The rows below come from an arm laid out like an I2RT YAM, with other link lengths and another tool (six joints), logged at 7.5 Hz.
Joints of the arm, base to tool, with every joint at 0 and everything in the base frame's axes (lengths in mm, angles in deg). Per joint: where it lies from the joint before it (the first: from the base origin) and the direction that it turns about. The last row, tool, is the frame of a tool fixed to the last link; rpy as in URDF.
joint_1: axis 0 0 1 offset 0.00 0.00 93.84
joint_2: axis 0 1 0 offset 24.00 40.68 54.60
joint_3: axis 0 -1 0 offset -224.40 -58.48 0.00
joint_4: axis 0 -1 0 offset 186.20 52.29 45.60
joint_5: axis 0 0 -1 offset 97.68 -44.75 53.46
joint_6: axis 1 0 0 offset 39.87 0.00 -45.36
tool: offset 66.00 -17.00 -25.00 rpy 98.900 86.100 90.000
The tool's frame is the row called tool.
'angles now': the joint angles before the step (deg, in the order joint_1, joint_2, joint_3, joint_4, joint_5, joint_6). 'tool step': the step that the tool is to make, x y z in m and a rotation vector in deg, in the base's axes. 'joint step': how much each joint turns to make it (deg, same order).
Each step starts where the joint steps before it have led.
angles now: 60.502, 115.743, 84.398, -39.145, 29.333, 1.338
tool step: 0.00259, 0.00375, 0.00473, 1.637, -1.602, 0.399
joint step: 0.074, -0.934, -0.808, 2.378, 0.436, -0.589
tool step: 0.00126, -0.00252, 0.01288, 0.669, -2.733, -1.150
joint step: 0.152, -2.040, -0.302, -0.056, 2.399, 0.468
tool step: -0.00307, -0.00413, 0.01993, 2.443, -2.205, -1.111
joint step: 0.332, -4.076, -0.812, -0.699, 1.278, 1.185
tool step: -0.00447, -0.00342, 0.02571, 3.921, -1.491, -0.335
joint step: 0.264, -5.021, -0.005, -1.389, -0.232, 0.961
